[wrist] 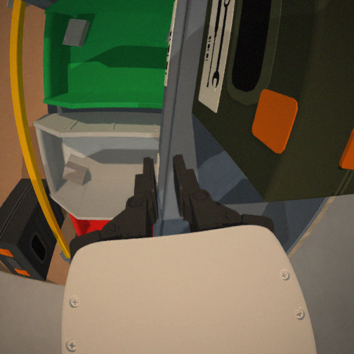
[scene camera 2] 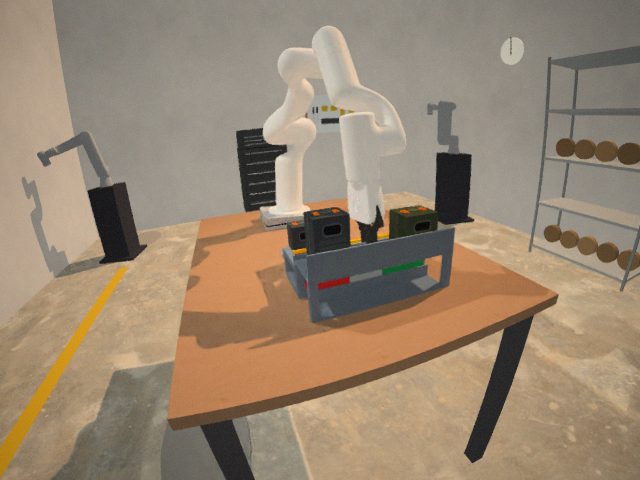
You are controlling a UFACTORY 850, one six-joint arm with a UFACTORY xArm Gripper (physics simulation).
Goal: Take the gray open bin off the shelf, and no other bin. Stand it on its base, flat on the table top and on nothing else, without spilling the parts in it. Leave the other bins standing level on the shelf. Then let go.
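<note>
The gray open bin (scene camera 2: 364, 277) (wrist: 107, 192) stands on the blue-gray shelf (scene camera 2: 372, 250) (wrist: 175, 90) between the green bin (scene camera 2: 403, 267) (wrist: 120, 92) and the red bin (scene camera 2: 333, 283) (wrist: 92, 227). A small gray part (wrist: 75, 169) lies in the gray bin. My gripper (scene camera 2: 369, 239) (wrist: 163, 170) points down over the shelf, its fingers partly open. In the wrist view one finger is over the gray bin's inside and the other beyond its labelled wall, with a narrow gap between them. Whether they touch the wall is hard to tell.
An olive case (scene camera 2: 413, 222) (wrist: 305, 60) stands close beside the gripper. A large dark case (scene camera 2: 327, 232) and a small dark case (scene camera 2: 296, 236) (wrist: 25, 232) stand at the other side. A yellow bar (wrist: 22, 125) runs along the shelf. The wooden table top (scene camera 2: 248, 356) extends around the shelf.
</note>
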